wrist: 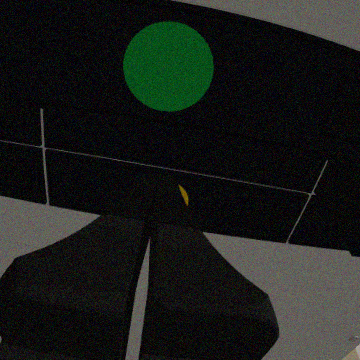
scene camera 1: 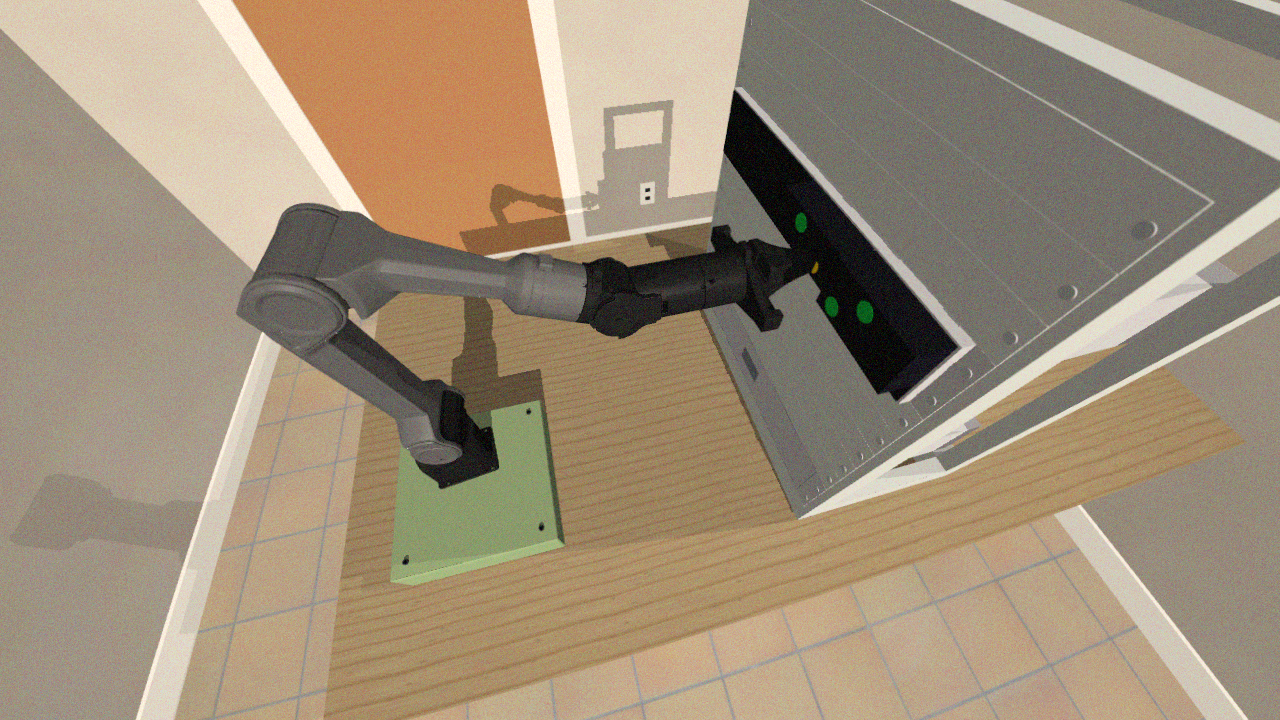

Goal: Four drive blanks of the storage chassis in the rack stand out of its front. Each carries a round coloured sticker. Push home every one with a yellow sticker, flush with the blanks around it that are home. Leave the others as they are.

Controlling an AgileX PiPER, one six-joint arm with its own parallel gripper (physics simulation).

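Observation:
My gripper (scene camera 1: 809, 261) (wrist: 155, 194) is shut and empty, its tips at the face of the blank with the yellow sticker (scene camera 1: 815, 266) (wrist: 183, 195). The tips hide most of that sticker; a thin sliver shows. In the wrist view this blank's lower edge runs in line with the blanks beside it. Three green stickers show in the scene view: one (scene camera 1: 801, 222) towards the far end, one (scene camera 1: 831, 306) nearer, and one (scene camera 1: 864, 311) beside it. One green sticker (wrist: 168, 66) shows above the tips in the wrist view; I cannot tell which it is. The black blank faces are hard to tell apart.
The grey rack (scene camera 1: 1011, 188) surrounds the dark chassis opening, with a pale rim along its edge. The arm stands on a green base plate (scene camera 1: 474, 528) on the wooden floor board (scene camera 1: 644, 465). A wall with an orange panel (scene camera 1: 429, 107) and a socket stands behind.

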